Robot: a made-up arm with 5 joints.
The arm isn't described. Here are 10 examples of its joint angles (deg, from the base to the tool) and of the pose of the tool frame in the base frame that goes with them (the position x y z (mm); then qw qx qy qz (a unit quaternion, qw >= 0)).
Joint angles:
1: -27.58 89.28 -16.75 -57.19 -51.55
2: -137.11 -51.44 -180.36 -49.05 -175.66
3: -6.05 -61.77 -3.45 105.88 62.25
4: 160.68 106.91 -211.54 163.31 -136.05
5: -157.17 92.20 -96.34 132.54 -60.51
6: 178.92 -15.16 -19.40 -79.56 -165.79
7: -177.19 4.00 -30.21 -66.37 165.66
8: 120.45 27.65 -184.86 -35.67 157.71
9: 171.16 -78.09 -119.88 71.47 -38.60
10: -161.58 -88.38 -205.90 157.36 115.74
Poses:
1: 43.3 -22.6 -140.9 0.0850 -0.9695 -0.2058 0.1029
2: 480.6 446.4 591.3 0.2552 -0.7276 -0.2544 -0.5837
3: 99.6 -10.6 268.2 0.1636 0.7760 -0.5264 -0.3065
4: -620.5 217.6 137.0 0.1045 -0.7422 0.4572 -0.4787
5: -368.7 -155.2 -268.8 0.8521 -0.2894 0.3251 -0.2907
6: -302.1 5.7 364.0 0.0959 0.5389 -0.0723 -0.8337
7: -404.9 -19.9 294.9 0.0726 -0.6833 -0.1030 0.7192
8: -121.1 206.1 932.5 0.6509 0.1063 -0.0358 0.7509
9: 520.5 -81.0 759.6 0.8175 0.1156 -0.4350 -0.3592
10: 641.2 213.6 112.1 0.3622 -0.2757 -0.2425 0.8567
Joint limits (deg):
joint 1: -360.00..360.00
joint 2: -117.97..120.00
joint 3: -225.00..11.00
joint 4: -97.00..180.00
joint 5: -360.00..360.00
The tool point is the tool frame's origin. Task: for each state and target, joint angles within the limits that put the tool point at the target. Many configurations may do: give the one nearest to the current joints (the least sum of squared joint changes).
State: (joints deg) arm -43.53 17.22 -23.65 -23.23 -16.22
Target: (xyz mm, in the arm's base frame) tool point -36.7 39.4 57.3
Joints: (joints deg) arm -47.03 62.37 11.00 13.71 -16.22
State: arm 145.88 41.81 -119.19 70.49 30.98
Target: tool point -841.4 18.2 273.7
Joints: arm 178.76 68.98 -149.94 41.07 30.98
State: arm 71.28 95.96 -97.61 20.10 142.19
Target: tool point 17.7 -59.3 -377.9
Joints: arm 106.62 119.88 -61.41 26.02 142.19
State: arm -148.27 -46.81 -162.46 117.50 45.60
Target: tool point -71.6 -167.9 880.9
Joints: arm -113.10 -18.10 -124.24 128.20 45.60
